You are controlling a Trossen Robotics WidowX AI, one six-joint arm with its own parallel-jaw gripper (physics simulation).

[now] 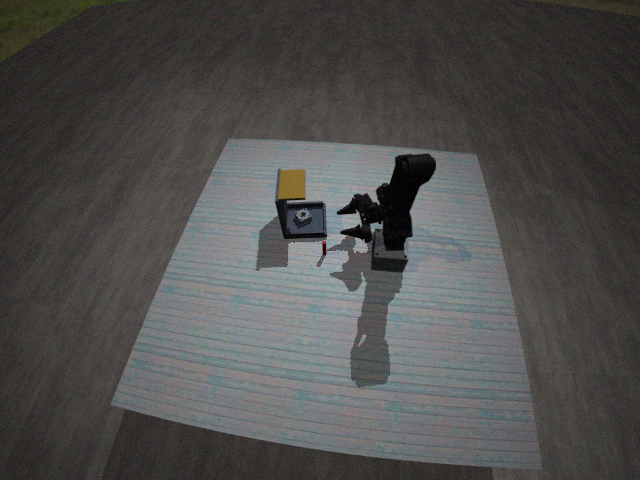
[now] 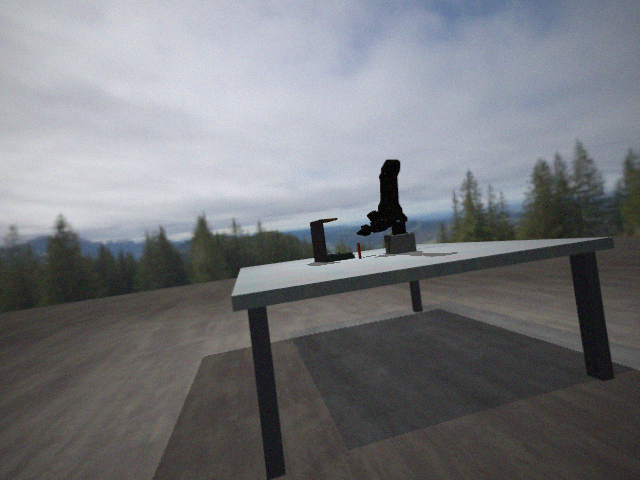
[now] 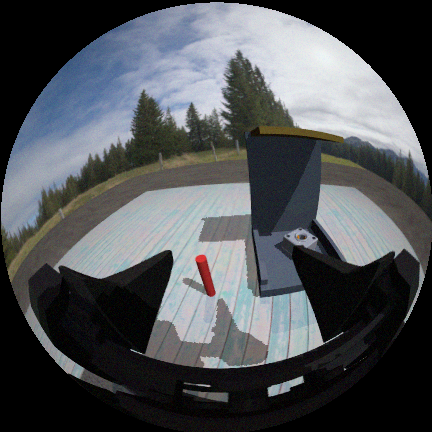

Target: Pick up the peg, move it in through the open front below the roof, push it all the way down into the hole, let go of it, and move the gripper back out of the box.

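Places are measured from the arm's base along level axes (x back, y left, z down), in centimetres.
Pixels of known places: gripper, between the fingertips: (image 1: 338,222) (image 2: 361,232) (image 3: 234,255); arm's base, origin of its link: (image 1: 393,242) (image 2: 399,233).
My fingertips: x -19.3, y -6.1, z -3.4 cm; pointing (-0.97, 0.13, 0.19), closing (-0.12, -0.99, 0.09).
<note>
For each thing: its top centre in the pictures, then the offset to it from my fingertips. Level surfaces: height alone.
- thin red peg, centre of its top: (image 3: 200,257) (image 1: 324,242) (image 2: 358,242) dy +4.7, dx -5.1, dz +5.2 cm
- dark grey box, centre of its top: (image 3: 303,129) (image 1: 300,183) (image 2: 329,219) dy -10.5, dx -13.1, dz -9.2 cm
- light grey block with a hole, centre of its top: (image 3: 301,235) (image 1: 302,213) dy -11.5, dx -13.9, dz +9.1 cm
- pale striped table, height of its surface: dz +13.2 cm
A thin red peg (image 1: 324,248) (image 2: 359,250) (image 3: 205,276) stands upright on the table, beside the box. The dark grey box (image 1: 326,221) (image 2: 317,241) (image 3: 285,175) has a tall back wall and a low-rimmed floor. Its yellow roof (image 1: 292,183) (image 2: 329,220) (image 3: 300,133) sticks out from the top of the wall. A light grey block with a hole (image 1: 302,215) (image 3: 300,239) sits on the box floor, turned at an angle. My gripper (image 1: 339,222) (image 2: 360,232) (image 3: 234,255) is open and empty. It hangs above the table, apart from the peg and the box.
The arm's grey base (image 1: 389,258) (image 2: 400,243) stands on the pale striped table (image 1: 289,351) (image 2: 289,281), behind the gripper. The box's low rims and the overhanging roof bound the space around the block. Dark shadows of the arm and box lie across the table.
</note>
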